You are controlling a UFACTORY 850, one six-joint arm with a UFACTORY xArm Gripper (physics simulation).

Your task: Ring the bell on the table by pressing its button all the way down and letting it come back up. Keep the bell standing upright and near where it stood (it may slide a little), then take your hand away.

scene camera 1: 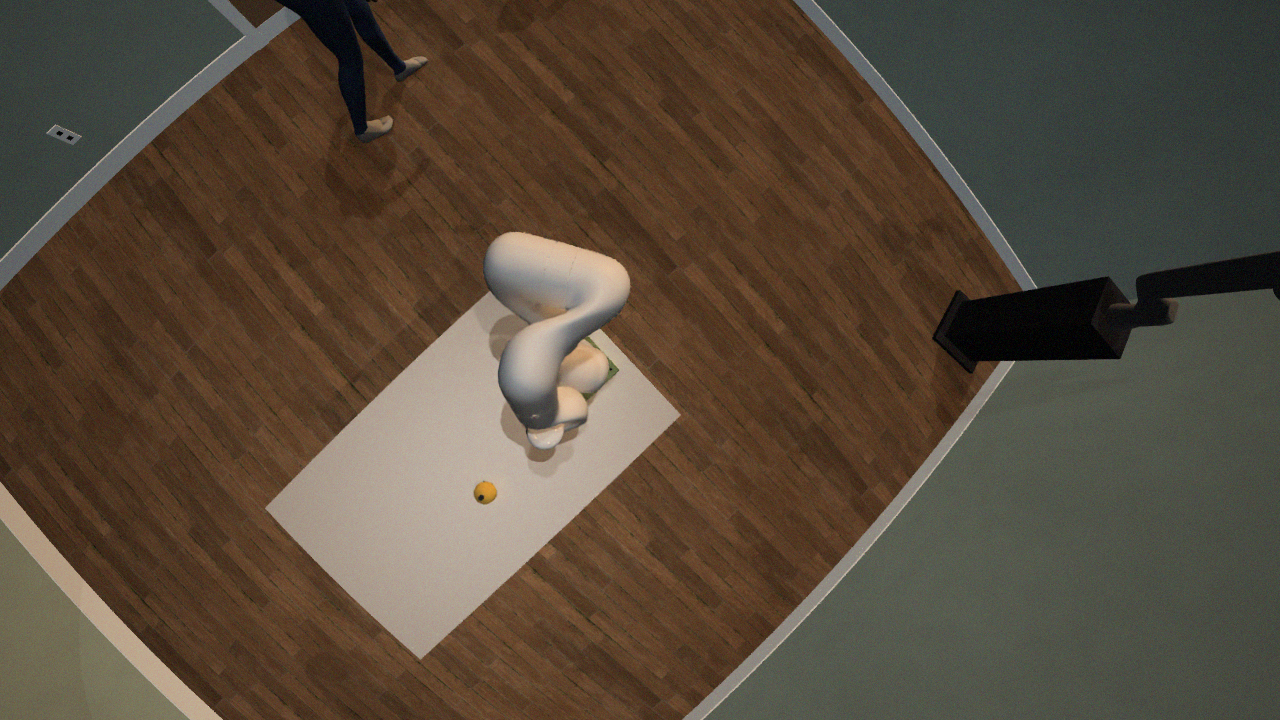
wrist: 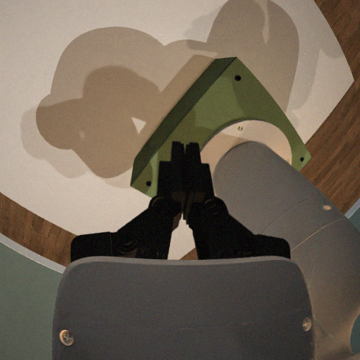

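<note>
A small round yellow-orange bell (scene camera 1: 486, 489) with a dark button (scene camera 1: 481, 497) stands on the white table (scene camera 1: 375, 537), below and to the left of the arm in the scene view. The bell does not show in the wrist view. My gripper (wrist: 182, 158) is shut and empty, its black fingertips together, high above the table near the arm's own green base plate. In the scene view the gripper is hidden under the arm.
The white arm (scene camera 1: 528, 376) stands over the table's upper right part. Its green base plate (wrist: 210, 100) lies under the round foot. A person's legs (scene camera 1: 353, 80) stand on the floor at the top left. A black pedestal (scene camera 1: 1038, 322) stands at the right.
</note>
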